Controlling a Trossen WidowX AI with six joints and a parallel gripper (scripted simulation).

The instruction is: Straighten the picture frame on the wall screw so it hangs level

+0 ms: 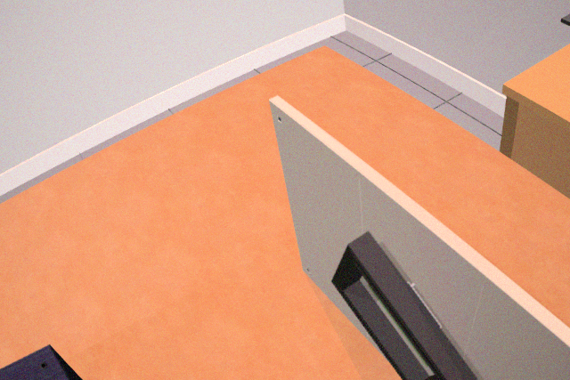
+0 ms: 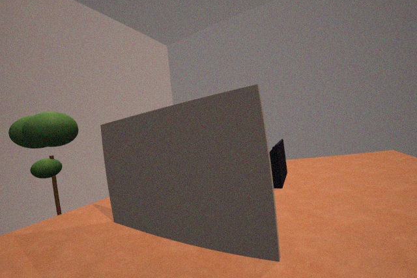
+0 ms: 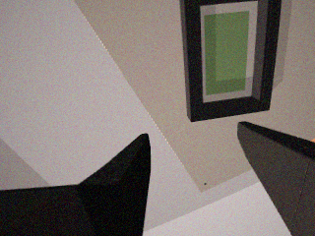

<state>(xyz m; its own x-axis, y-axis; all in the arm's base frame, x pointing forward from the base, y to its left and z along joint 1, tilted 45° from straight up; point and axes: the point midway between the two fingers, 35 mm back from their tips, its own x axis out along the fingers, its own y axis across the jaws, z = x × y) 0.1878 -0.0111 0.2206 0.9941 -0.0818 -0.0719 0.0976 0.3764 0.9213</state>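
My gripper tip is 19 cm short of the picture frame, 2 cm to the right of it and 9 cm above it. Also, from my gripper tip: wall panel (20 cm ahead, 2 cm to the left, 9 cm below).
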